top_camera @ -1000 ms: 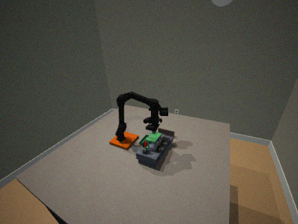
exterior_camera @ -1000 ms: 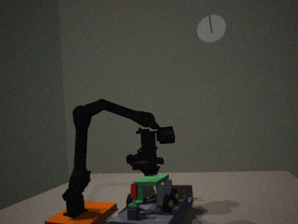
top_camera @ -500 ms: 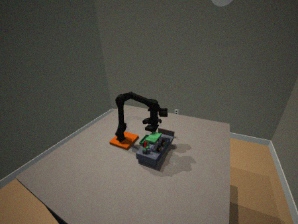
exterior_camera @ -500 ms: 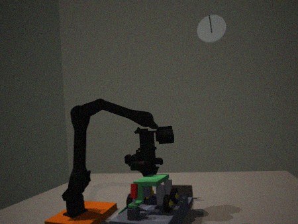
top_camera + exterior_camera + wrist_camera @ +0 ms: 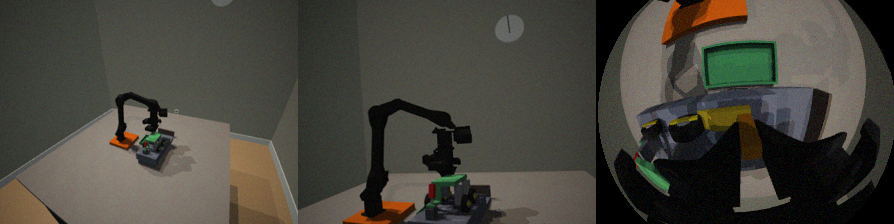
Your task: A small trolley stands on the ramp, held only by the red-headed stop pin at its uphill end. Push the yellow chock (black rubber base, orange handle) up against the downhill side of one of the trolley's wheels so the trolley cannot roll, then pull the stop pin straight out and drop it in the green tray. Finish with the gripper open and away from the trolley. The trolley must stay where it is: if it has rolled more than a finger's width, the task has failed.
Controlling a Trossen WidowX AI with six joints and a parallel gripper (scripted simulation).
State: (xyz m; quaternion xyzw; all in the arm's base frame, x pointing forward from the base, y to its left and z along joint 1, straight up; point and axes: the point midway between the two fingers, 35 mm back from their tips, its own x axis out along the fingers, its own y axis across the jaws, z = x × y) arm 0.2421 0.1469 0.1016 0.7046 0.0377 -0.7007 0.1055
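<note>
My gripper tip is now 20 mm to the left of the yellow chock, 10 mm short of it and 10 mm above it. From my gripper tip the other things lie so: trolley: 100 mm to the right, 80 mm ahead, 20 mm above; green tray: 100 mm below, 60 mm behind, 20 mm to the right; grey ramp: 90 mm to the right, 70 mm ahead, 50 mm below.
</note>
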